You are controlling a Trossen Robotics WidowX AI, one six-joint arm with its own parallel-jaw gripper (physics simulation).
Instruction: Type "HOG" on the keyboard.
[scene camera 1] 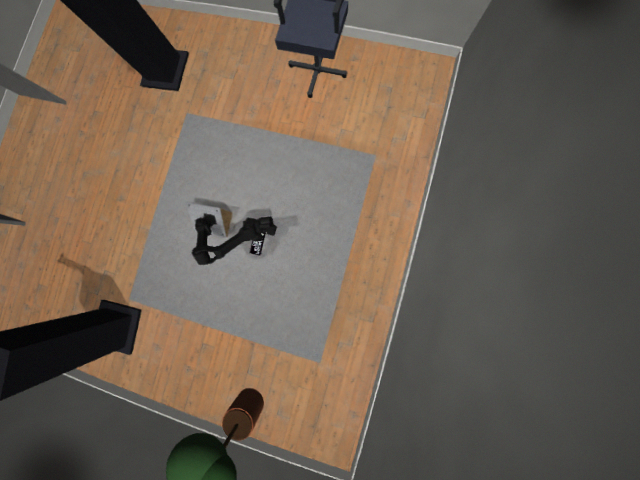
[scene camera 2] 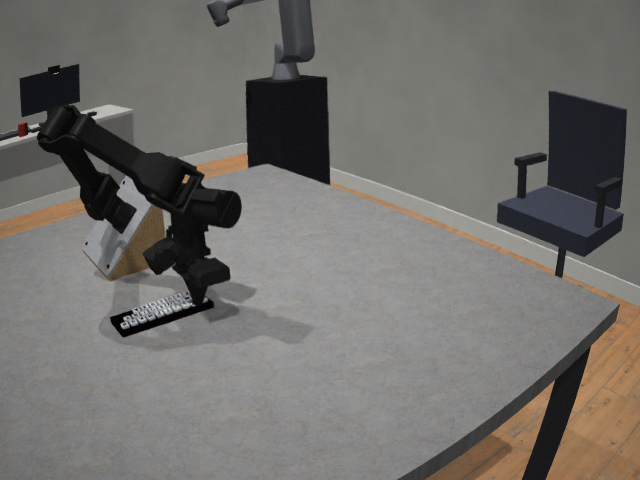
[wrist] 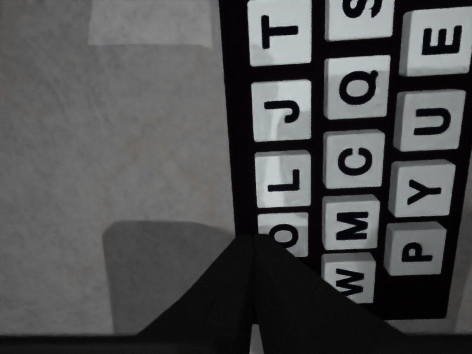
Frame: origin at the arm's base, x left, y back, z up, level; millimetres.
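Seen in the pictures: gripper, between the fingertips: [scene camera 1: 265, 228] [scene camera 2: 198, 305] [wrist: 252, 247]; arm's base, origin of its link: [scene camera 1: 210, 218] [scene camera 2: 124, 218].
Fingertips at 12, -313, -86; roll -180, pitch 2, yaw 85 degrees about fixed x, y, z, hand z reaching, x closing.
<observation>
Offsets run from my fingertips to a thing's middle, as dx, dy, dz. Level surfaces: height alone.
The black keyboard {-69, +30, -3} [scene camera 1: 252, 252] [scene camera 2: 161, 322] [wrist: 245, 210] with white keys lies flat on the table. My gripper [scene camera 2: 197, 303] [wrist: 252, 247] is shut and empty, pointing down at one end of the keyboard. In the wrist view its tips overlap the edge of the O key {-3, +10, -2} [wrist: 295, 240], partly hiding it; whether they touch it I cannot tell. The L key {-22, +10, +3} [wrist: 283, 180], J key {-41, +11, +3} [wrist: 281, 111] and T key {-60, +11, +3} [wrist: 280, 32] follow in the same row. The M key {-8, +29, +3} [wrist: 351, 223] and W key {+11, +28, +3} [wrist: 356, 272] lie in the middle row. The H and G keys do not show in the wrist view.
The grey table {dz -11} [scene camera 1: 289, 310] [scene camera 2: 361, 361] carries the arm on a tilted plate [scene camera 2: 103, 253] with a wooden wedge [scene camera 2: 140, 253], close to the keyboard. Away from the table stand an office chair [scene camera 1: 310, 25] [scene camera 2: 563, 217] and a black pedestal [scene camera 2: 286, 124] with another arm.
</observation>
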